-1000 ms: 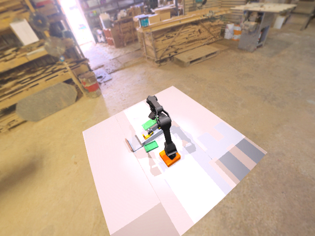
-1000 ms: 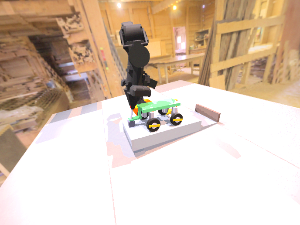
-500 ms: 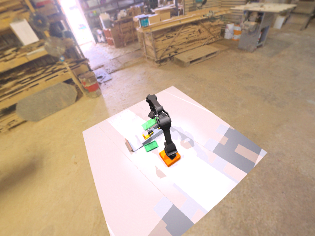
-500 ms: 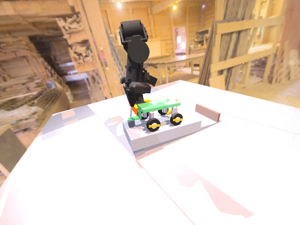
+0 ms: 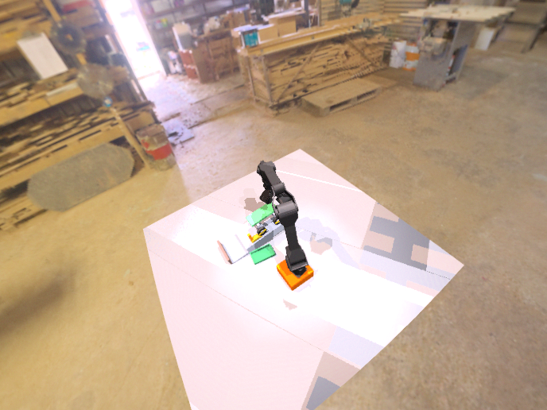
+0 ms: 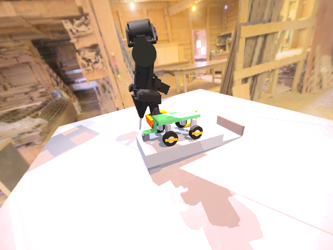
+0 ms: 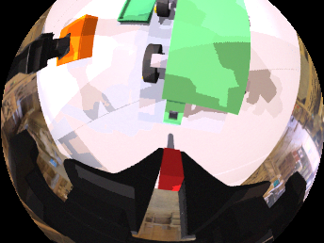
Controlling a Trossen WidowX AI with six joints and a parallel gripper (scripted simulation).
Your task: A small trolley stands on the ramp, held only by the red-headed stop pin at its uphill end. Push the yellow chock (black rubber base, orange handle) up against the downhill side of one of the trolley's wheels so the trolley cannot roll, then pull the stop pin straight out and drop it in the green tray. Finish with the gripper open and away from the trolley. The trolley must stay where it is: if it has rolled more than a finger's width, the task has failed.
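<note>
Right now my gripper tip is 240 mm to the right of the green tray, 190 mm above it and 60 mm past it. The rest, counted from my gripper tip: grey ramp (130 mm below, 120 mm to the left, 40 mm ahead); trolley (110 mm to the left, 70 mm below, 40 mm ahead); red-headed stop pin (right at my gripper tip).
</note>
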